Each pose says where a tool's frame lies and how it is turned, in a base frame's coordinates. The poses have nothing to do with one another.
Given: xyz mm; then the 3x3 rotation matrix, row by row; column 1 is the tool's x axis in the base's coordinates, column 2 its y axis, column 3 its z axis. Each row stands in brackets.
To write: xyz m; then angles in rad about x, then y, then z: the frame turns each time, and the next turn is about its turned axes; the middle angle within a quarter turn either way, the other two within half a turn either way. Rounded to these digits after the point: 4 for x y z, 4 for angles.
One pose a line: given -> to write
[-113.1 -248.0 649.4], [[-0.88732 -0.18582 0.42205], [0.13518 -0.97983 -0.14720], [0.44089 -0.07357 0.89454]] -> -0.1131 -0.2480 0.6494 0.1631 0.4357 2.9352
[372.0 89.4 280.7], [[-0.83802 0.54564 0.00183], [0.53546 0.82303 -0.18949], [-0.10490 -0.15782 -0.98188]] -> 0.3720 0.0894 0.2807 2.9509 0.0018 -2.5644
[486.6 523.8 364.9], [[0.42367 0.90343 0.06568], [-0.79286 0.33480 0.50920], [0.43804 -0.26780 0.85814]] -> 0.4866 0.5238 0.3649 -0.5355 0.0657 -1.1323
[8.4 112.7 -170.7], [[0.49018 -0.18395 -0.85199], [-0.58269 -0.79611 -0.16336], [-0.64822 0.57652 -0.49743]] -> 0.0084 0.1127 -0.1707 2.8243 -1.0198 0.3590
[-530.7 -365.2 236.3], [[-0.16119 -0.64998 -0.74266], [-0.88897 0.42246 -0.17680], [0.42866 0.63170 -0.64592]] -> -0.5307 -0.3652 0.2363 2.8744 -0.8370 1.8139
